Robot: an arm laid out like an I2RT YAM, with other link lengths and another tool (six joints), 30 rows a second.
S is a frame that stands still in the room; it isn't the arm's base.
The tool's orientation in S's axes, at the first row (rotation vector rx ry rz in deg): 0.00, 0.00, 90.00
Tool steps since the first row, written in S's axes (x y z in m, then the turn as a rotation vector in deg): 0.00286, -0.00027, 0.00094, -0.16, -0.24, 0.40; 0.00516, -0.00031, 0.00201, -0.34, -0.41, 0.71; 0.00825, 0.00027, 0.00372, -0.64, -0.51, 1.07; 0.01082, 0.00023, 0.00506, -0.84, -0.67, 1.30; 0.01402, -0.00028, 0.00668, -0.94, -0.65, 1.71; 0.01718, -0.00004, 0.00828, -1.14, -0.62, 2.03; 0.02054, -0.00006, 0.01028, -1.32, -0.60, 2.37; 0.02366, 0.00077, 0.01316, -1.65, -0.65, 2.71; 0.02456, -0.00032, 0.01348, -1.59, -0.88, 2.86
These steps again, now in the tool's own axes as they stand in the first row. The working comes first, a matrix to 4 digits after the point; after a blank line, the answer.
The tool's axes in the first row as the columns of a matrix, in S's axes (used below as rounded here):
0.0000, -1.0000, 0.0000
1.0000, 0.0000, 0.0000
0.0000, 0.0000, 1.0000

-0.00027, -0.00286, 0.00094, -0.24, 0.16, 0.40; -0.00031, -0.00516, 0.00201, -0.41, 0.34, 0.71; 0.00027, -0.00825, 0.00372, -0.51, 0.64, 1.07; 0.00023, -0.01082, 0.00506, -0.67, 0.84, 1.30; -0.00028, -0.01402, 0.00668, -0.65, 0.94, 1.71; -0.00004, -0.01718, 0.00828, -0.62, 1.14, 2.03; -0.00006, -0.02054, 0.01028, -0.60, 1.32, 2.37; 0.00077, -0.02366, 0.01316, -0.65, 1.65, 2.71; -0.00032, -0.02456, 0.01348, -0.88, 1.59, 2.86
